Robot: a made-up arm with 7 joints. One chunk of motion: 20 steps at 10 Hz.
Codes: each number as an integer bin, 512 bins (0 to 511) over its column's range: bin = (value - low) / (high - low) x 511, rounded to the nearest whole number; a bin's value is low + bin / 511 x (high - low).
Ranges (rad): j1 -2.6..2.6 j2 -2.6..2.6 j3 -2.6..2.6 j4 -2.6..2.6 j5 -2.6..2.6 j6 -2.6..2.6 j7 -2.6..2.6
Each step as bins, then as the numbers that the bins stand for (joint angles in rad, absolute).
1 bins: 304 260 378 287 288 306 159
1 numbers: 0.4935 0.0458 1.2466 0.3205 0.3307 0.5139 -0.9820
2 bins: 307 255 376 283 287 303 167
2 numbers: 0.5241 -0.0051 1.2262 0.2798 0.3205 0.4834 -0.9006
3 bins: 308 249 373 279 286 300 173
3 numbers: 0.5342 -0.0661 1.1957 0.2391 0.3104 0.4528 -0.8395
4 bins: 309 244 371 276 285 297 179
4 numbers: 0.5444 -0.1170 1.1753 0.2086 0.3002 0.4223 -0.7785
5 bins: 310 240 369 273 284 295 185
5 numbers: 0.5546 -0.1577 1.1550 0.1781 0.2900 0.4020 -0.7174
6 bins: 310 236 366 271 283 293 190
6 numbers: 0.5546 -0.1984 1.1245 0.1577 0.2798 0.3816 -0.6665
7 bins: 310 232 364 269 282 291 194
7 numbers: 0.5546 -0.2391 1.1041 0.1374 0.2697 0.3613 -0.6258
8 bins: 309 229 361 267 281 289 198
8 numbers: 0.5444 -0.2697 1.0736 0.1170 0.2595 0.3409 -0.5851
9 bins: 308 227 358 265 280 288 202
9 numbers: 0.5342 -0.2900 1.0431 0.0967 0.2493 0.3307 -0.5444
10 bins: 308 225 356 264 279 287 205
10 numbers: 0.5342 -0.3104 1.0227 0.0865 0.2391 0.3205 -0.5139
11 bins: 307 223 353 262 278 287 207
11 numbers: 0.5241 -0.3307 0.9922 0.0661 0.2290 0.3205 -0.4935
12 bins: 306 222 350 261 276 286 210
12 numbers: 0.5139 -0.3409 0.9616 0.0560 0.2086 0.3104 -0.4630
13 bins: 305 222 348 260 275 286 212
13 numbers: 0.5037 -0.3409 0.9413 0.0458 0.1984 0.3104 -0.4427
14 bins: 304 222 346 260 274 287 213
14 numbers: 0.4935 -0.3409 0.9209 0.0458 0.1883 0.3205 -0.4325
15 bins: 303 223 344 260 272 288 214
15 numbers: 0.4834 -0.3307 0.9006 0.0458 0.1679 0.3307 -0.4223
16 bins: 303 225 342 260 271 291 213
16 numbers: 0.4834 -0.3104 0.8802 0.0458 0.1577 0.3613 -0.4325
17 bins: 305 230 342 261 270 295 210
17 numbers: 0.5037 -0.2595 0.8802 0.0560 0.1476 0.4020 -0.4630
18 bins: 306 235 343 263 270 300 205
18 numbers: 0.5139 -0.2086 0.8904 0.0763 0.1476 0.4528 -0.5139
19 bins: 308 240 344 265 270 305 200
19 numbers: 0.5342 -0.1577 0.9006 0.0967 0.1476 0.5037 -0.5648
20 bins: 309 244 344 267 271 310 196
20 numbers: 0.5444 -0.1170 0.9006 0.1170 0.1577 0.5546 -0.6055
